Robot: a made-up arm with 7 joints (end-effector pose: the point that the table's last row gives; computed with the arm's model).
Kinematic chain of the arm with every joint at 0, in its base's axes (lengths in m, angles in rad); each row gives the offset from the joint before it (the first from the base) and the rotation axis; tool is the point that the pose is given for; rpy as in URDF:
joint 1: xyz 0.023 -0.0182 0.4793 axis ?
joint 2: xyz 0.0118 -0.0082 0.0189 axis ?
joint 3: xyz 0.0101 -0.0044 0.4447 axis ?
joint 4: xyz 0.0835 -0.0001 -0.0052 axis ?
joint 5: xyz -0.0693 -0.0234 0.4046 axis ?
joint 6: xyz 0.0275 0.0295 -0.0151 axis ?
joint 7: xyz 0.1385 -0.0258 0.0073 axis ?
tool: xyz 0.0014 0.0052 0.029 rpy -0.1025 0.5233 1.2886
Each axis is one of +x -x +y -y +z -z.
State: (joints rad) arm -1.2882 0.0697 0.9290 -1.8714 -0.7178 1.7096 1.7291
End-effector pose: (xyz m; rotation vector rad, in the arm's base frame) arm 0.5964 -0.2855 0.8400 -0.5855 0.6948 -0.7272
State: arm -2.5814 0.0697 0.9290 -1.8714 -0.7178 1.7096 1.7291
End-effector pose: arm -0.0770 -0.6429 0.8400 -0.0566 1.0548 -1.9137
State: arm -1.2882 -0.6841 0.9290 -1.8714 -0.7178 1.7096 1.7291
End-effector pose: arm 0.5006 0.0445 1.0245 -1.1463 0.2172 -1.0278
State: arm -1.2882 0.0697 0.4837 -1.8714 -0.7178 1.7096 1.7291
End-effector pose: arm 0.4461 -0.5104 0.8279 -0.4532 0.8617 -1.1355
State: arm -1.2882 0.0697 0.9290 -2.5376 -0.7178 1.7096 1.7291
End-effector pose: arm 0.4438 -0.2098 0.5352 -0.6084 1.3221 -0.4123
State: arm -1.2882 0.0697 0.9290 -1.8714 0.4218 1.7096 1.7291
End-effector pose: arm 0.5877 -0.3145 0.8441 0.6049 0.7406 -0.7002
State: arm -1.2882 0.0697 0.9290 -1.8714 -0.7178 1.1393 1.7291
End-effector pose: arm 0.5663 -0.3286 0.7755 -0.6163 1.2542 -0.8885
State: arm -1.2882 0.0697 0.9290 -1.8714 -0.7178 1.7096 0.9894
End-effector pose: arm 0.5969 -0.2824 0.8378 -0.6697 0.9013 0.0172
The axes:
joint 1: +z
joint 2: +y
joint 3: +z
joint 4: -y
joint 5: +z
joint 6: -y
joint 7: -z

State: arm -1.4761 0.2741 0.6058 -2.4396 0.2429 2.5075 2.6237
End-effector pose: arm 0.3008 -0.4976 0.5807 0.8809 0.6442 -2.2279
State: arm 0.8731 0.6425 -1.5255 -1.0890 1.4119 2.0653 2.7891
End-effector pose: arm 0.6678 -0.0298 1.1261 1.5214 0.0572 -1.2930
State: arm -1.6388 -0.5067 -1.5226 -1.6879 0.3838 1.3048 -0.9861
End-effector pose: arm -0.5911 0.1882 0.8850 -0.5640 -0.1672 -0.8365
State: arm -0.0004 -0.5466 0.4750 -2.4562 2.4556 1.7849 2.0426
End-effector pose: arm 0.3677 0.1297 0.7725 2.0429 1.4861 -0.3382
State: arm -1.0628 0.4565 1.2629 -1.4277 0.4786 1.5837 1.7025
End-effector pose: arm 0.7318 -0.1602 0.9357 0.8316 0.7344 0.0378
